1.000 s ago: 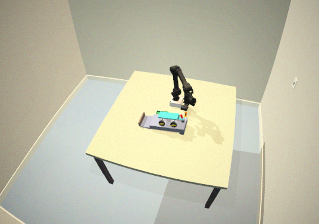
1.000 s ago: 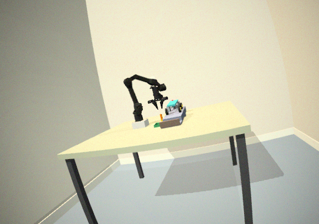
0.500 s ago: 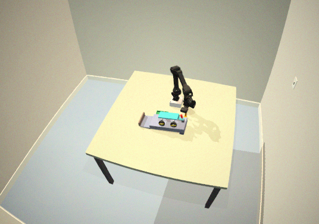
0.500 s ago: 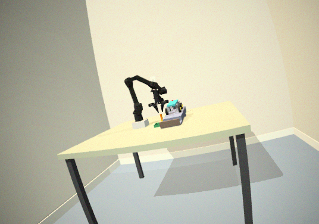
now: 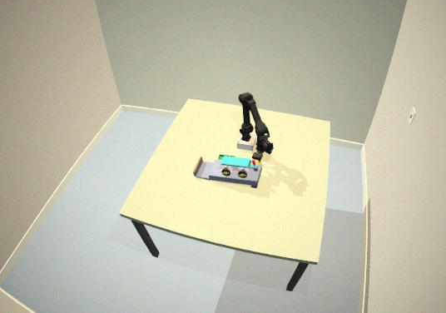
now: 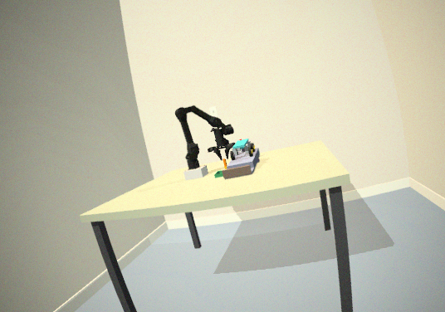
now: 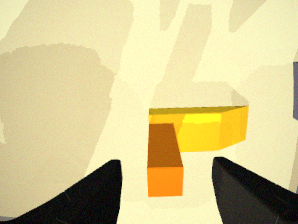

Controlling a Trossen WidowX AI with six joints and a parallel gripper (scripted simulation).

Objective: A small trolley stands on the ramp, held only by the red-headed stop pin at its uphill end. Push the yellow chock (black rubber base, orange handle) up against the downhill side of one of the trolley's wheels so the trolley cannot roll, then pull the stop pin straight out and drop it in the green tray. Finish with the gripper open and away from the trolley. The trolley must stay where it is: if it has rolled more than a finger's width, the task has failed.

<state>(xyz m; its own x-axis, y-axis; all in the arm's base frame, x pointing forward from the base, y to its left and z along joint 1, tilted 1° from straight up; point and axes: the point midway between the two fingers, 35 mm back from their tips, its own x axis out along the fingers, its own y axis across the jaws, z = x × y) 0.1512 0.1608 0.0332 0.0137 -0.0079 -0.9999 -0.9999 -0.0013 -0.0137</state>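
The yellow chock lies 20 mm ahead of my gripper tip and 40 mm below it. The rest, counted from my gripper tip: grey ramp: 170 mm ahead, 110 mm to the right, 10 mm below; red-headed stop pin: 140 mm ahead, 10 mm to the left, 70 mm above; teal trolley: 170 mm ahead, 110 mm to the right, 60 mm above.
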